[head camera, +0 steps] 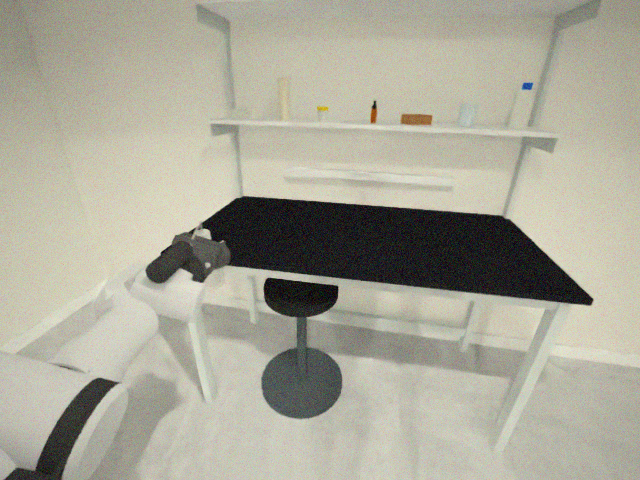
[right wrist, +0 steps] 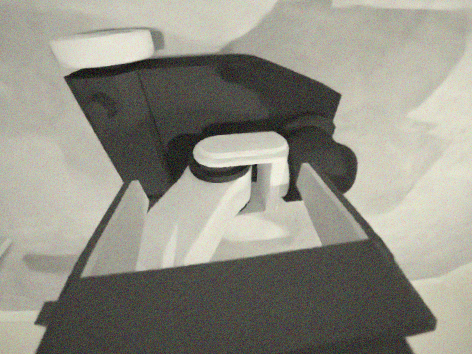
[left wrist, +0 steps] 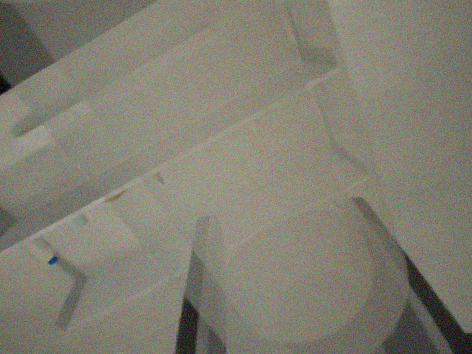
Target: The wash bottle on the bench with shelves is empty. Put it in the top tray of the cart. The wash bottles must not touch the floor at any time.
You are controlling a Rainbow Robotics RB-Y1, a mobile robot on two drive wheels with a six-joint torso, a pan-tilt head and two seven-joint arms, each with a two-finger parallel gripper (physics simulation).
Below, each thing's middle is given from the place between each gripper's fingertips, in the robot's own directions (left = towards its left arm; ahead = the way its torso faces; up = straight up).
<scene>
I see my right gripper 73 cm short of the white wash bottle [left wrist: 233, 147], 48 cm to the right of it and 60 cm below it.
The white wash bottle is 40 mm behind my left hand, 20 mm below it and 10 mm to the left of it.
</scene>
